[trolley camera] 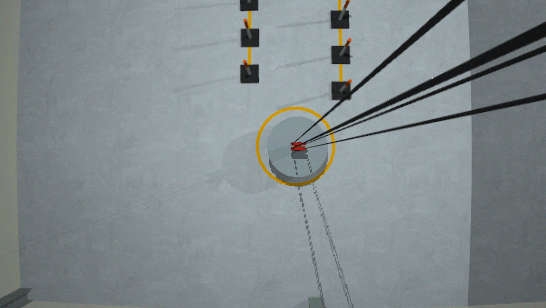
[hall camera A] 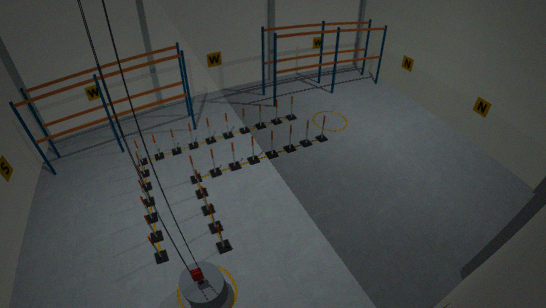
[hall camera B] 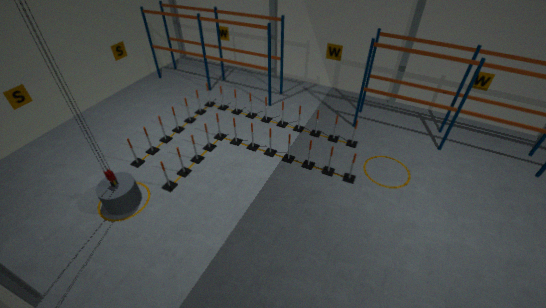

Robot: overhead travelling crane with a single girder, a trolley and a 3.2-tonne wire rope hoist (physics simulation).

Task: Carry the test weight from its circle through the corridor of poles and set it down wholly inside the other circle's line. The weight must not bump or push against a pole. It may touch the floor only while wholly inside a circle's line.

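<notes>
The grey round test weight (hall camera A: 200,296) (hall camera B: 121,199) (trolley camera: 285,132) is upright at its yellow circle (hall camera A: 236,287) (hall camera B: 149,194) (trolley camera: 257,146). Its near side overlaps the circle's lower line in the trolley view; whether its base touches the floor is unclear. My gripper, the red hook block (hall camera A: 197,274) (hall camera B: 111,177) (trolley camera: 298,146), is attached at the weight's top centre. The ropes slant up to the right in the trolley view. Two rows of orange-tipped poles (hall camera A: 224,246) (hall camera B: 170,186) (trolley camera: 249,74) form an L-shaped corridor. The other circle (hall camera A: 313,120) (hall camera B: 410,175) lies beyond its far end.
The nearest right-row pole (trolley camera: 341,90) stands just above and right of the weight's circle in the trolley view. Blue and orange racks stand along the W wall, one (hall camera A: 274,85) (hall camera B: 461,104) toward the N side and one (hall camera B: 270,65) toward the S side.
</notes>
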